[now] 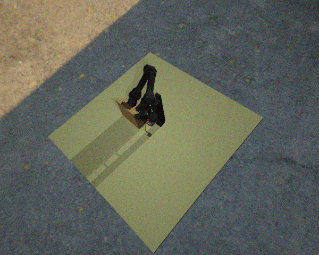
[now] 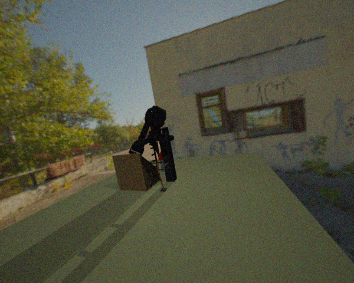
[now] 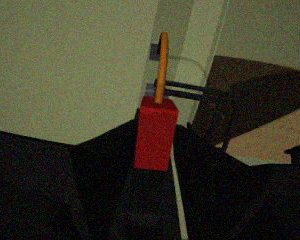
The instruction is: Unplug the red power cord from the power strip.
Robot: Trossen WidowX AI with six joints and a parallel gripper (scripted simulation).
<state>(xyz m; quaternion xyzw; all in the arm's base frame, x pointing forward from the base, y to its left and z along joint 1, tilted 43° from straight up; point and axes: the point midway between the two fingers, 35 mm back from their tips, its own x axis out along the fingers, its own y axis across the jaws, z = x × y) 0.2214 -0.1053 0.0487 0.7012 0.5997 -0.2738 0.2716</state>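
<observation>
My gripper tip is now 30 mm to the right of the red plug.
</observation>
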